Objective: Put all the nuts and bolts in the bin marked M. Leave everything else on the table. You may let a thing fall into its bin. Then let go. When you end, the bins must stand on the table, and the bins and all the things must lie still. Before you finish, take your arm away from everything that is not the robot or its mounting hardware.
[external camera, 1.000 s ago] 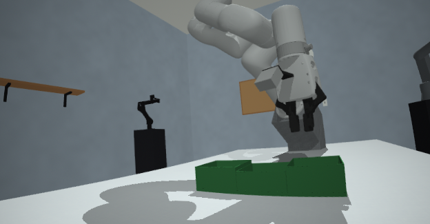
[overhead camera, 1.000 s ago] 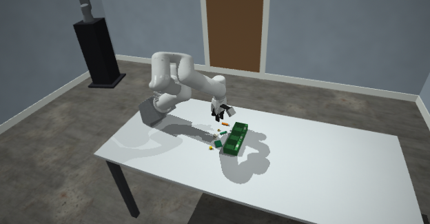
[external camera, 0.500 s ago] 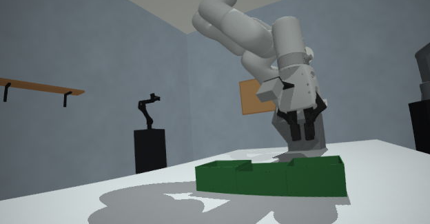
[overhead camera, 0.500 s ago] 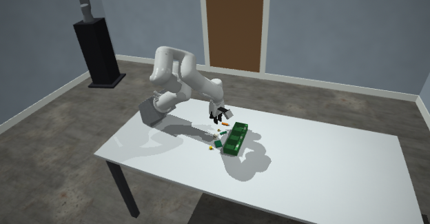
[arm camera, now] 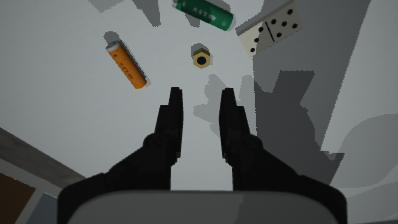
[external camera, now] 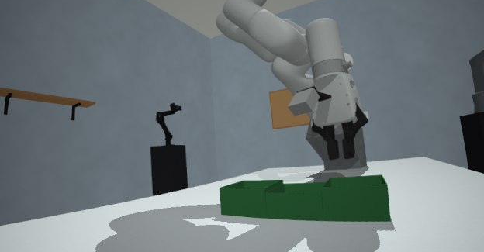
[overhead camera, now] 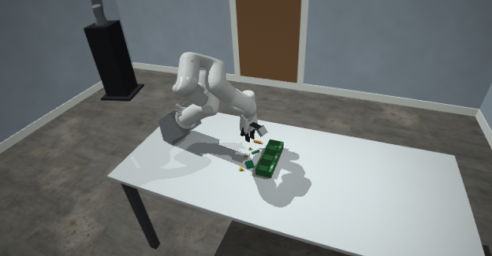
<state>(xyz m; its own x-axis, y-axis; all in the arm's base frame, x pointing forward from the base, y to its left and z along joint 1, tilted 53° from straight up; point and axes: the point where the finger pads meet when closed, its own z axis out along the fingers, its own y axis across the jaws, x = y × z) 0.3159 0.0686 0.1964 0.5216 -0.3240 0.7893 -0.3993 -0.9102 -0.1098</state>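
Right now the brass nut is 9 cm below my hand. Also, from my hand: white domino 1 cm behind, 6 cm to the right, 9 cm below; then green battery 4 cm ahead, 3 cm to the right, 8 cm below; then orange battery 4 cm ahead, 6 cm to the left, 8 cm below.
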